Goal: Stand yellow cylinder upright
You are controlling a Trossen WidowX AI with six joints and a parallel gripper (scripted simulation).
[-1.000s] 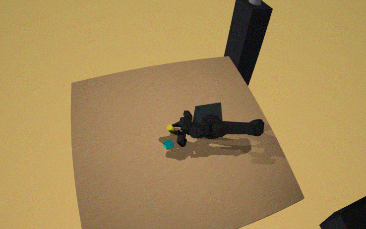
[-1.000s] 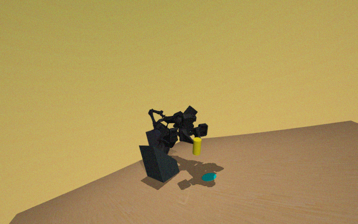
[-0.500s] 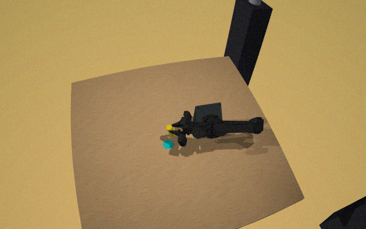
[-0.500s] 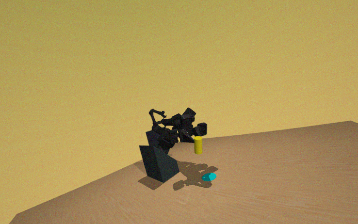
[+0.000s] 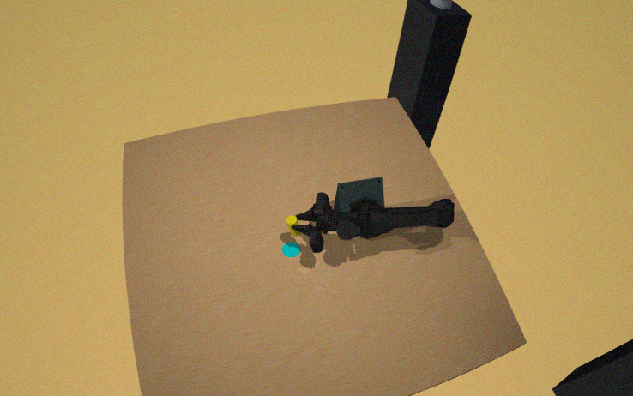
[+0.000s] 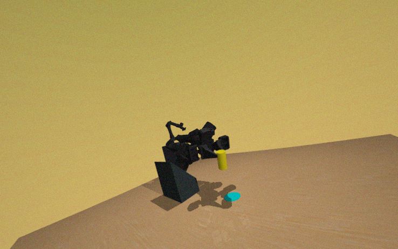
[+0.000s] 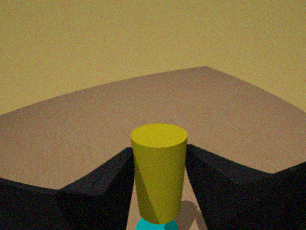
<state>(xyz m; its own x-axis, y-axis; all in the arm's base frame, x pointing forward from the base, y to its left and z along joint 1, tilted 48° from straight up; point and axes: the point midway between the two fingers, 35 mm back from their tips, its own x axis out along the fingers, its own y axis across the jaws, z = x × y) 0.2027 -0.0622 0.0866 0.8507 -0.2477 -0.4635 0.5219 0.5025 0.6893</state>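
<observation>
Now: the cyan circle 16 cm below my gripper tip. The rest, counted from my gripper tip: yellow tall cylinder (2 cm below).
</observation>
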